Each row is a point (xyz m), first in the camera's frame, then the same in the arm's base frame.
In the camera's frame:
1: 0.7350 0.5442 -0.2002
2: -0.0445 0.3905 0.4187
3: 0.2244 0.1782 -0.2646
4: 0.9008 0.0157 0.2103
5: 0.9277 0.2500 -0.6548
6: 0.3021 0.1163 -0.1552
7: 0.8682 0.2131 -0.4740
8: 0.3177 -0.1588 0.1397
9: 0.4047 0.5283 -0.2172
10: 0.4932 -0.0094 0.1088
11: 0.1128 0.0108 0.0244
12: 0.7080 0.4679 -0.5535
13: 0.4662 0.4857 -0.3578
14: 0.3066 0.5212 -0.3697
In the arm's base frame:
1: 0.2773 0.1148 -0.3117
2: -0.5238 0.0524 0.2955
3: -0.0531 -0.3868 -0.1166
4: 0.5136 0.0455 0.3323
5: 0.6543 -0.2802 -0.4912
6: 0.0142 -0.3359 0.0048
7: 0.5715 -0.2252 -0.3247
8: 0.0542 -0.3532 0.4060
9: -0.0158 -0.0389 -0.3035
10: 0.1718 -0.1949 0.2828
11: -0.1642 -0.3823 0.2175
12: 0.3576 -0.1553 -0.5397
13: 0.0863 -0.1261 -0.3892
14: -0.0689 -0.1719 -0.4150

